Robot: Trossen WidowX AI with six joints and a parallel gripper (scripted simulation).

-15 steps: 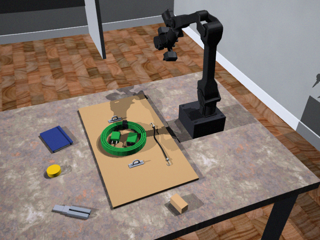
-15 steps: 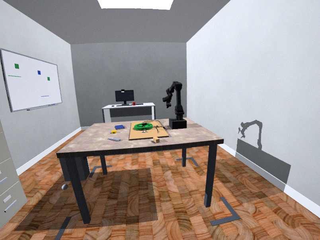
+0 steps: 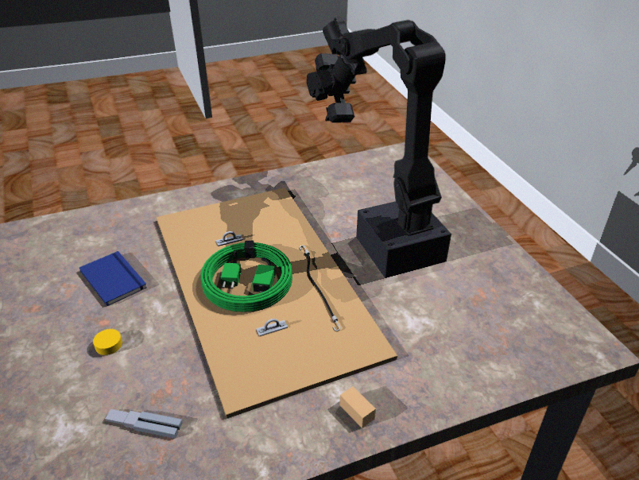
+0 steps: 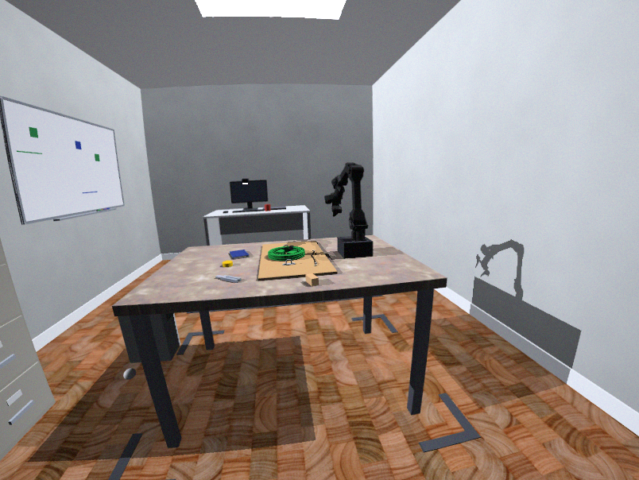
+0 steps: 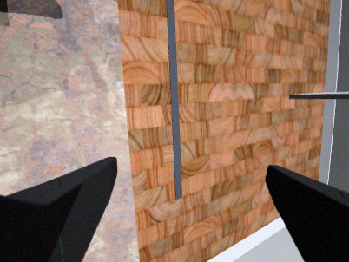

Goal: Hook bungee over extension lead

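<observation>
My gripper is now 33 cm short of the tan board, 37 cm to the right of it and 20 cm above it. Also, from my hand: yellow disc: 66 cm ahead, 41 cm to the left, 20 cm below; grey tool: 64 cm ahead, 62 cm to the left, 20 cm below; wooden block: 29 cm ahead, 75 cm to the left, 19 cm below.
</observation>
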